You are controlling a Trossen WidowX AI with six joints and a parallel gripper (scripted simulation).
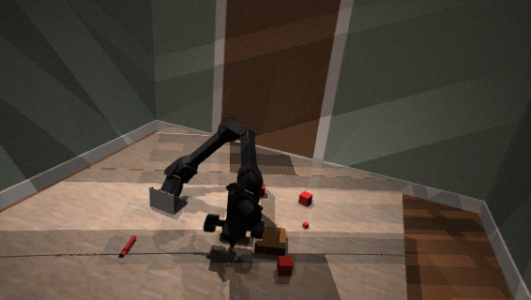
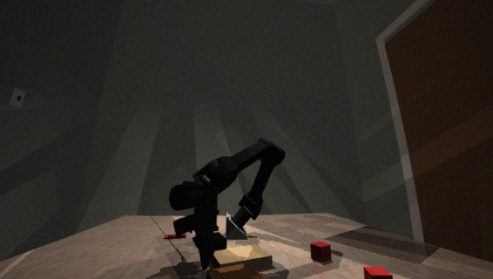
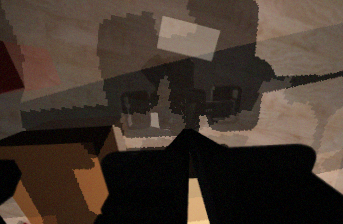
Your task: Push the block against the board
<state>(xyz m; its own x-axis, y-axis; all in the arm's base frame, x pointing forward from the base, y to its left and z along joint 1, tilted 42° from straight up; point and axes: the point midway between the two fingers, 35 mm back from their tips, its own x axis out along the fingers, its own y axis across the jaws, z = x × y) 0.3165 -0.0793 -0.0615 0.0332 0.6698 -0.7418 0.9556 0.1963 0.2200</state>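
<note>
Right now my gripper tip is 90 mm to the right of the pale tan board, 30 mm past it and 10 mm below it. From my gripper tip the other things lie so: orange square block: 100 mm ahead, 70 mm to the left, 10 mm above; then red stick: 290 mm behind, 140 mm to the right; then small red ball: 220 mm to the left, 190 mm ahead.
</note>
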